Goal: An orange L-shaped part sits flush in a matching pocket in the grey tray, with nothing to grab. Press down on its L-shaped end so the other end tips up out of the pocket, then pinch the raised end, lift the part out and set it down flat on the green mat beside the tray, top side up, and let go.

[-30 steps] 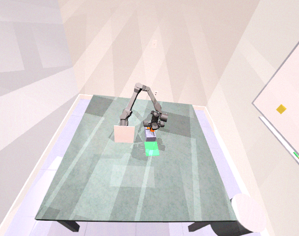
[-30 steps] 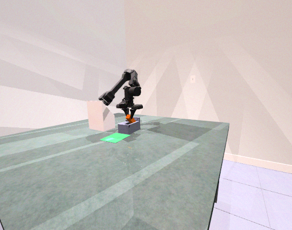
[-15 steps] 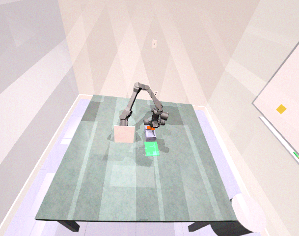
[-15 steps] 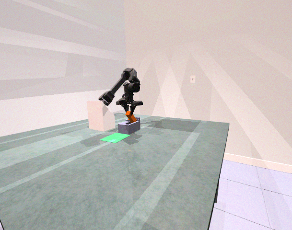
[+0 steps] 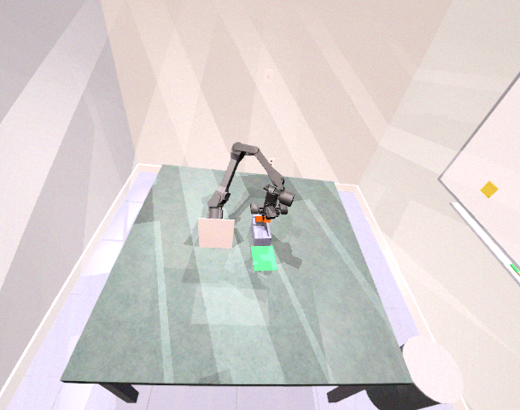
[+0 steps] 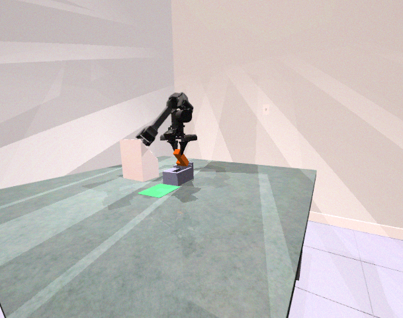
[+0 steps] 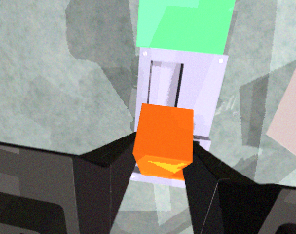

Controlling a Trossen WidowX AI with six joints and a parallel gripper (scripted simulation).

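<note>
Right now my gripper tip is 150 mm above the green mat, 140 mm to the left of it and 20 mm short of it. From my gripper tip the other things lie so: orange L-shaped part 30 mm to the left, 30 mm below, 20 mm behind.
</note>
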